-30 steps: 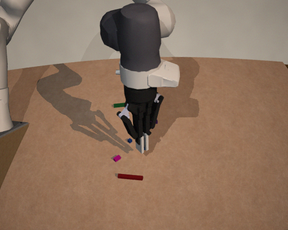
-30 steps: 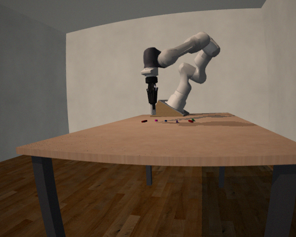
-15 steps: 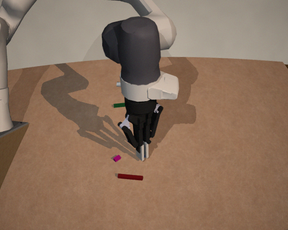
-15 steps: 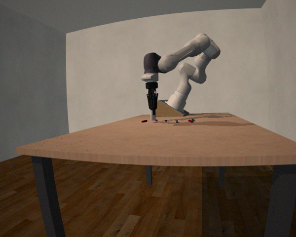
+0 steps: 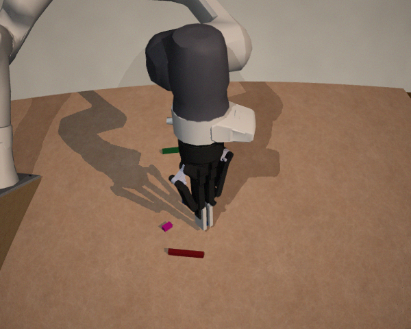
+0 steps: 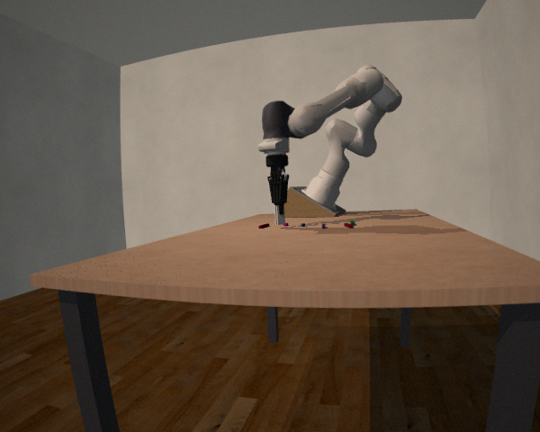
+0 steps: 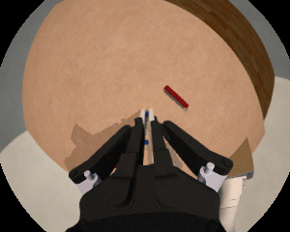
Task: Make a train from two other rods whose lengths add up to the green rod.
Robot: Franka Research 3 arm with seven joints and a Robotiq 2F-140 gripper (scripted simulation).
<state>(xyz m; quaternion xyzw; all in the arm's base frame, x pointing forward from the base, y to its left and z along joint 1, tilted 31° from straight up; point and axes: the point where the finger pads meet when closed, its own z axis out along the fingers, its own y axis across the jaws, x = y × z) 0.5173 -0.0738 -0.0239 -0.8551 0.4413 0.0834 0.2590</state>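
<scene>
My gripper is now 8 cm past the magenta rod and 4 cm above it. Also, from my hand: purple rod 15 cm to the left, 4 cm below, 2 cm ahead; then green rod 24 cm to the left, 6 cm behind, 4 cm below.
</scene>
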